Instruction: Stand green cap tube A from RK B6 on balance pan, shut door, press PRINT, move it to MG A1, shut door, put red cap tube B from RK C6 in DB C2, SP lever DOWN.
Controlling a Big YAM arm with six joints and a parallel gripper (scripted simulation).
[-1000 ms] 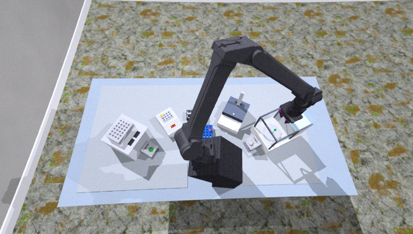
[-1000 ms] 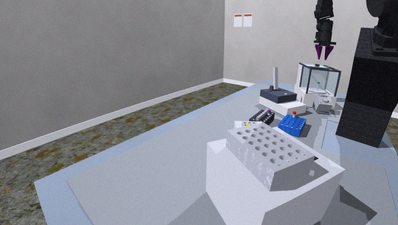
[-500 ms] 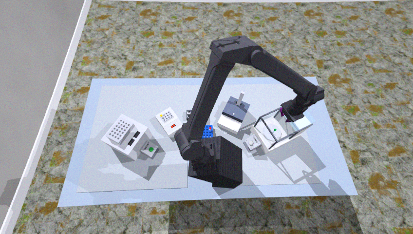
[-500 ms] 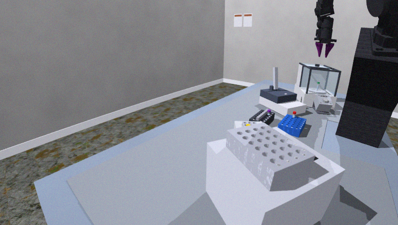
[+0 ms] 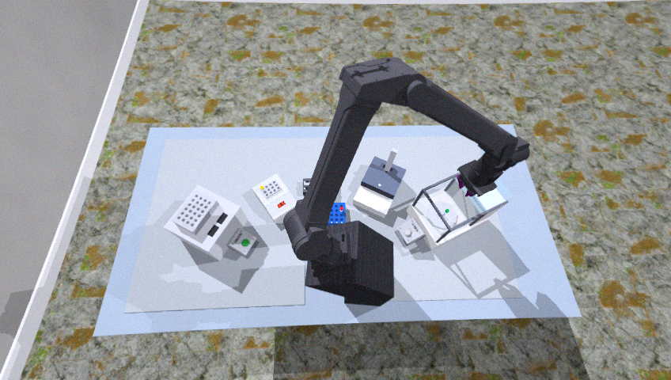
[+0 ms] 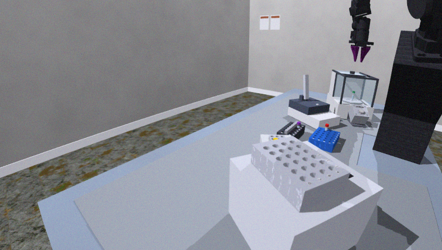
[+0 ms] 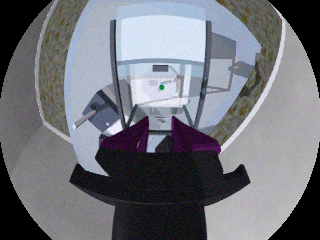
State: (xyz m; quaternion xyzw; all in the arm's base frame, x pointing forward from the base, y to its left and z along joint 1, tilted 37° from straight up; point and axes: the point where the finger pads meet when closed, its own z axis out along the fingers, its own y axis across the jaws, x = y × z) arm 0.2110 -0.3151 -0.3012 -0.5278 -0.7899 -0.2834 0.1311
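Right now the balance door is 80 mm to the right of my hand, 70 mm below it and 30 mm ahead of it. From my hand the other things lie so: white print key: 210 mm below, 140 mm to the left, 60 mm behind; SP lever: 200 mm ahead, 190 mm to the left, 140 mm below; round pan: 200 mm below.
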